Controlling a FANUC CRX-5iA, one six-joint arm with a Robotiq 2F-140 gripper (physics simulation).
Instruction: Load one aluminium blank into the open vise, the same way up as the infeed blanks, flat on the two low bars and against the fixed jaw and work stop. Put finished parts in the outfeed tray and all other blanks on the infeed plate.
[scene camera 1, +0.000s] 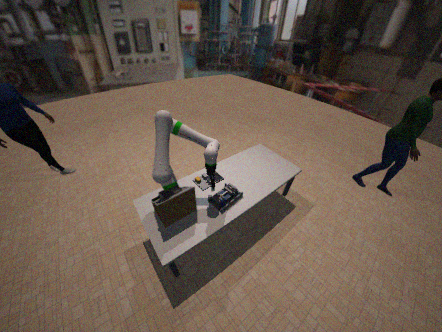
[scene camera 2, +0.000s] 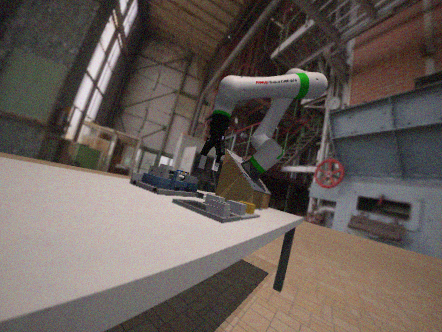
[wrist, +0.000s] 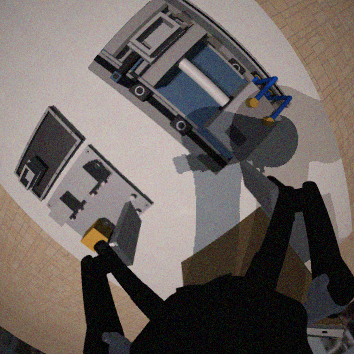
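Observation:
The gripper is open and empty. It points down above the table, beside the vise and the infeed plate. The blue and grey vise is open; a pale round bar lies between its jaws, and no blank shows there. Blue clamps with yellow tips are at one end. The infeed plate carries two dark-looking blanks and a yellow block. The outfeed tray holds a grey part with a square opening.
The brown wedge-shaped robot stand is on the white table, near the gripper in the wrist view. Two people are on the floor around the table. The arm's shadow falls over one end of the vise.

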